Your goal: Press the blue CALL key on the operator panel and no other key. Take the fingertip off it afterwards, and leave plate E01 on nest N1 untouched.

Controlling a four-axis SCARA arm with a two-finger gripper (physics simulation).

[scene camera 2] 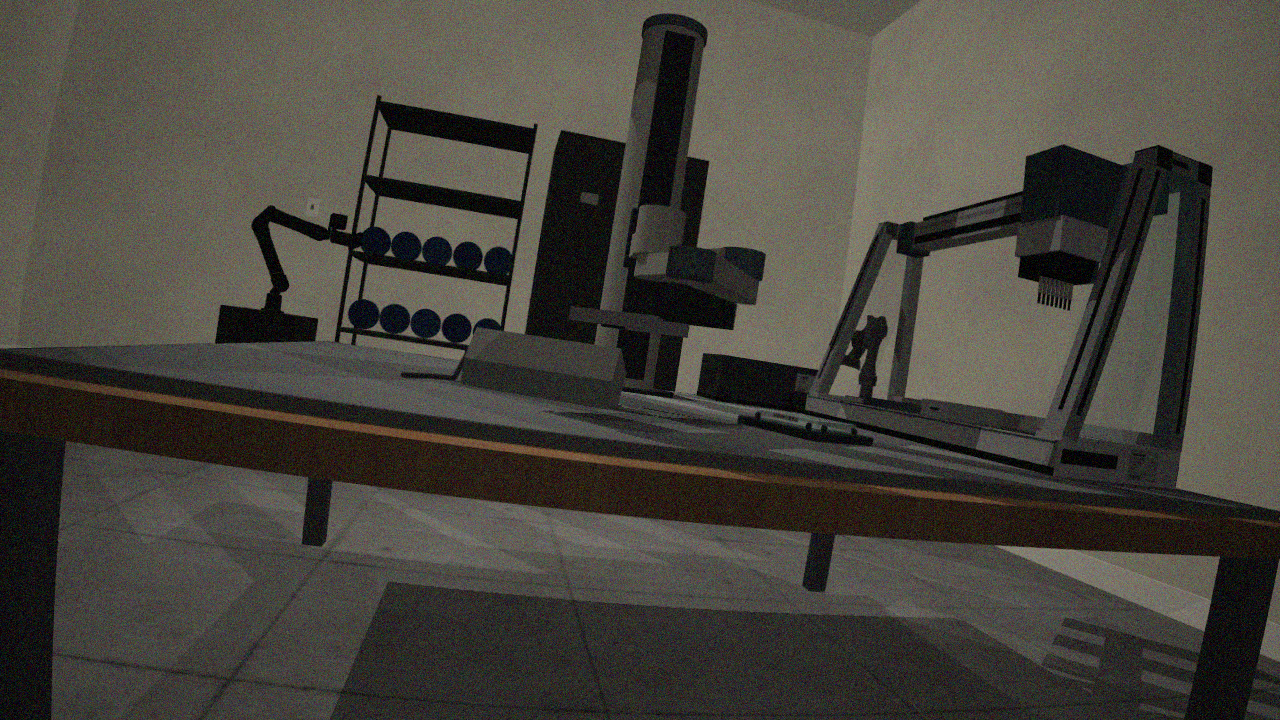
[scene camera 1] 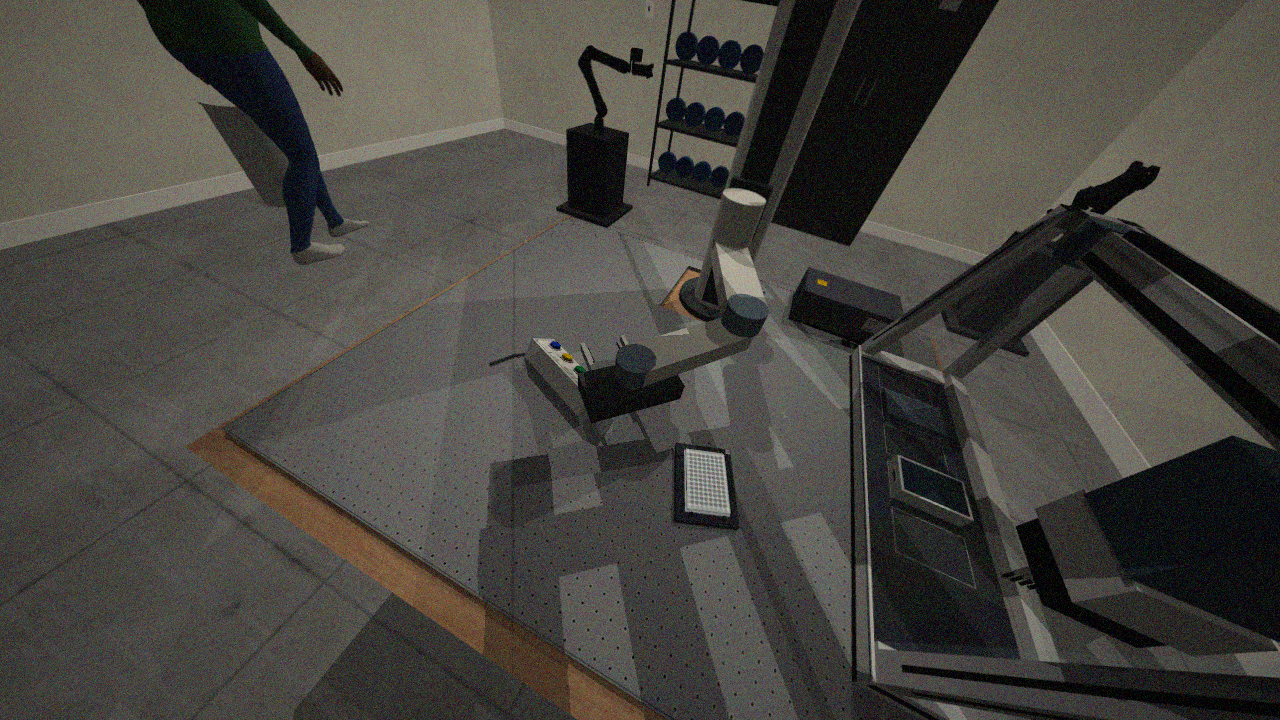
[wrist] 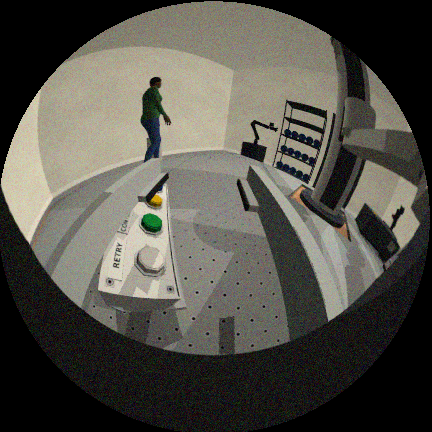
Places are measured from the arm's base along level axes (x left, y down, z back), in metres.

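Pixels of known places: gripper, fingertip midpoint: [scene camera 2: 589, 317] [scene camera 1: 602, 342] [wrist: 202, 168]; arm's base, link origin: [scene camera 1: 714, 301] [wrist: 321, 207].
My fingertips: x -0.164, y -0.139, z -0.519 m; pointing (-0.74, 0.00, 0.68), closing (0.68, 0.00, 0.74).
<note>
Ahead of a thing's pixels: the offset from my fingertips to its middle. "*": to the spot under its first point.
The white operator panel @(dx -0.059, dy +0.084, dz -0.063 m) [scene camera 1: 541, 365] [scene camera 2: 537, 367] [wrist: 125, 287] stands on the table. Its blue key @(dx -0.120, dy +0.062, dz -0.013 m) [scene camera 1: 555, 344] [wrist: 160, 188] is at the far end and mostly hidden behind the left finger in the wrist view. Then come the yellow key @(dx -0.074, dy +0.062, dz -0.033 m) [scene camera 1: 567, 357] [wrist: 155, 201], green key @(dx -0.027, dy +0.062, dz -0.052 m) [scene camera 1: 580, 368] [wrist: 151, 223] and white key @(dx +0.019, dy +0.062, dz -0.072 m) [wrist: 150, 258]. My gripper [scene camera 1: 605, 347] [scene camera 2: 581, 315] [wrist: 202, 168] is shut to its narrow stance, with an empty gap between the fingers. It is low beside and above the panel; contact with a key cannot be told. Plate E01 @(dx +0.319, dy +0.107, dz -0.141 m) [scene camera 1: 707, 481] sits on the dark nest N1 @(dx +0.319, dy +0.115, dz -0.141 m) [scene camera 1: 733, 508].
A gantry machine [scene camera 1: 859, 492] [scene camera 2: 1190, 268] stands at the right. A black box @(* dx +0.539, dy +0.013, dz +0.555 m) [scene camera 1: 845, 304] [scene camera 2: 751, 380] is behind the arm's base. A shelf rack [scene camera 2: 456, 125] [wrist: 306, 109], another small arm [scene camera 1: 590, 80] and a person [scene camera 1: 259, 98] [wrist: 152, 112] are beyond the table.
</note>
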